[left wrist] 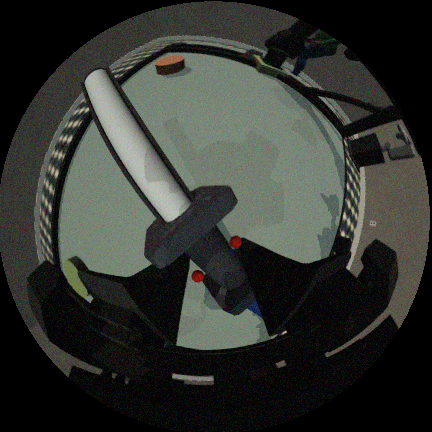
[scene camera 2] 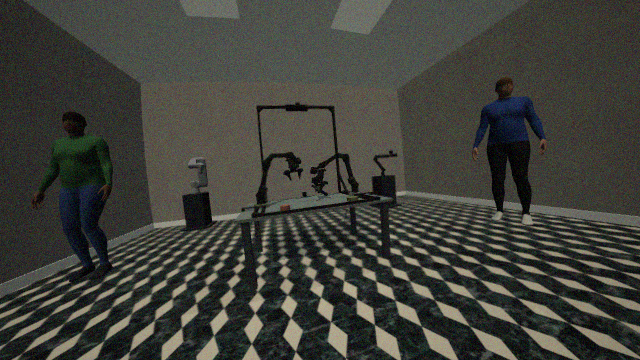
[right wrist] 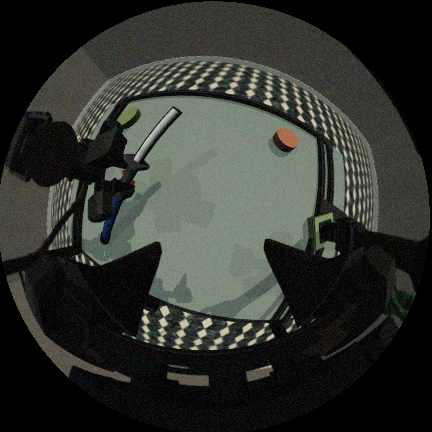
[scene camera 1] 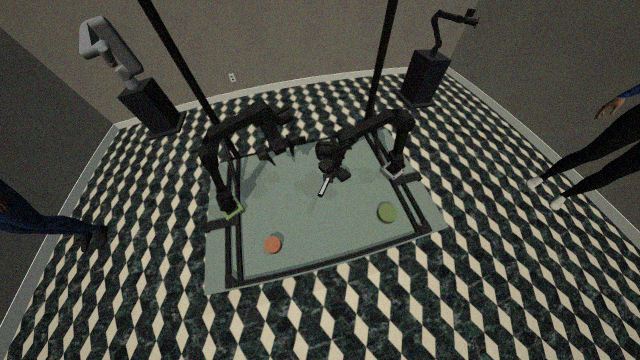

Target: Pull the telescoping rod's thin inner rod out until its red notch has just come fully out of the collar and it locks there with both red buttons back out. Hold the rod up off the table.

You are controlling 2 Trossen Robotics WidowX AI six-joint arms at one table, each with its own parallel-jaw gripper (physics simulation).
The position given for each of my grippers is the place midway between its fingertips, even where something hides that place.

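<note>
Scene camera 1 gives me my right gripper [scene camera 1: 284, 160], open, with nothing held in it. In the left wrist view I find my left gripper [left wrist: 213, 244] together with a telescoping rod [left wrist: 194, 232]. The right wrist view has the rod [right wrist: 117, 198] too, and with it my left gripper [right wrist: 133, 177] as well as my right gripper [right wrist: 212, 246].
</note>
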